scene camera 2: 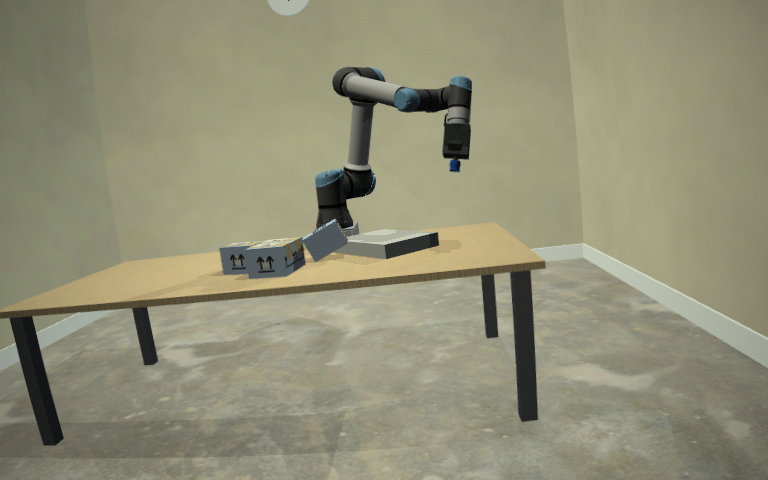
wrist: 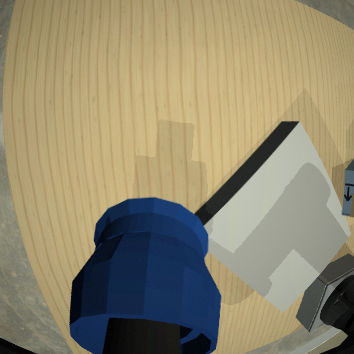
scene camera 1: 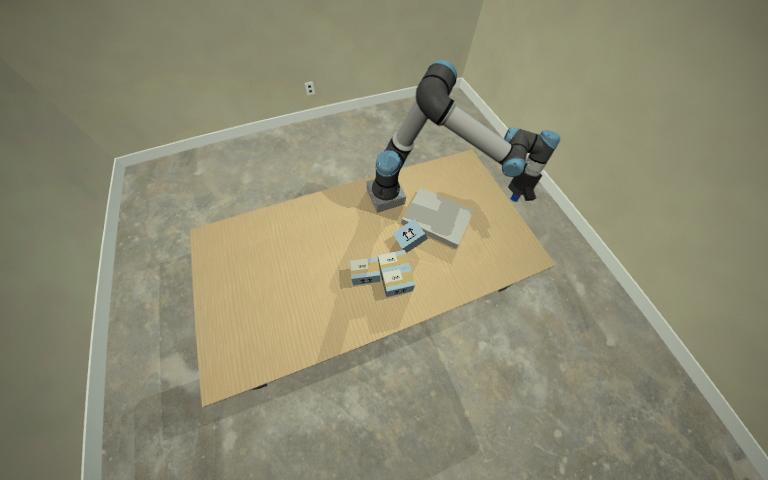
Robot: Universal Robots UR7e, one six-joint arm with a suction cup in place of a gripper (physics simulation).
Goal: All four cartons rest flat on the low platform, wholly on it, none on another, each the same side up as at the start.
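Frame: origin at the arm's base, x left, y back, z up, level; centimetres.
Where they show: hand, its tool point: [scene camera 2: 454,170] [wrist: 150,247] [scene camera 1: 514,199]; arm's base, origin of its link: [wrist: 339,298] [scene camera 1: 385,189].
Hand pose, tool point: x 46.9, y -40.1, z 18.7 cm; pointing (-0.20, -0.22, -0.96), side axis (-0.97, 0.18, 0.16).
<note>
Each offset is from my tool point to the top centre of the thing. Level surfaces: height alone.
The low grey platform @[dz -21.2, dx -26.3, dy +16.0 cm] [scene camera 1: 460,226] [scene camera 2: 390,238] [wrist: 280,207] lies on the table with no carton flat on it. One blue-grey carton @[dz -12.6, dx -46.4, dy +8.9 cm] [scene camera 1: 408,233] [scene camera 2: 324,240] [wrist: 348,192] is tilted at the platform's near left edge, an arrow-marked side facing up; it seems to lean on that edge. Three cartons sit flat on the table, labels and tape up: a left one @[dz -16.4, dx -73.9, dy +0.4 cm] [scene camera 1: 364,272] [scene camera 2: 233,261], a back right one @[dz -16.4, dx -60.3, dy -1.4 cm] [scene camera 1: 391,261] and a front right one @[dz -16.4, dx -61.7, dy -10.2 cm] [scene camera 1: 398,283] [scene camera 2: 275,260], close together. My suction gripper [scene camera 1: 514,197] [scene camera 2: 454,165] [wrist: 150,250] is open and empty, high up, right of the platform.
The arm's base [scene camera 1: 386,198] stands on the table @[dz -26.0 cm] [scene camera 1: 271,283] [scene camera 2: 169,283] behind the cartons, close to the platform's left corner. In the wrist view, part of the base [wrist: 312,307] shows at the lower right. Walls stand behind and to the right.
</note>
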